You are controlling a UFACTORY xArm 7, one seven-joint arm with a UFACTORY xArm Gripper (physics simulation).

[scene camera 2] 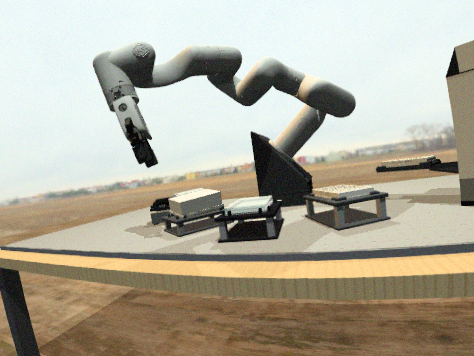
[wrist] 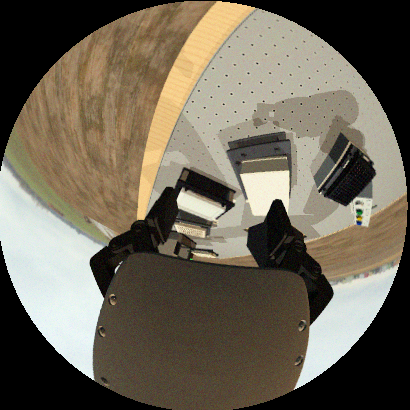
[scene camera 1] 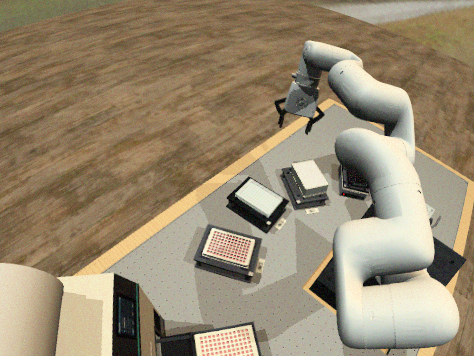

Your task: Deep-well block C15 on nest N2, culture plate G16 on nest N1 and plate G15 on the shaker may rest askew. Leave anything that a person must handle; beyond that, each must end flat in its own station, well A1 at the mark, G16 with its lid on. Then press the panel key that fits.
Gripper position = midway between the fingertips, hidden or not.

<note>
The gripper (scene camera 2: 149, 164) is open, with nothing in its grasp. Also in view: a cream plate (scene camera 2: 194, 203).
The cream plate shows as well in the wrist view (wrist: 264, 178) and in scene camera 1 (scene camera 1: 310, 181). The gripper shows as well in the wrist view (wrist: 222, 204) and in scene camera 1 (scene camera 1: 293, 129).
</note>
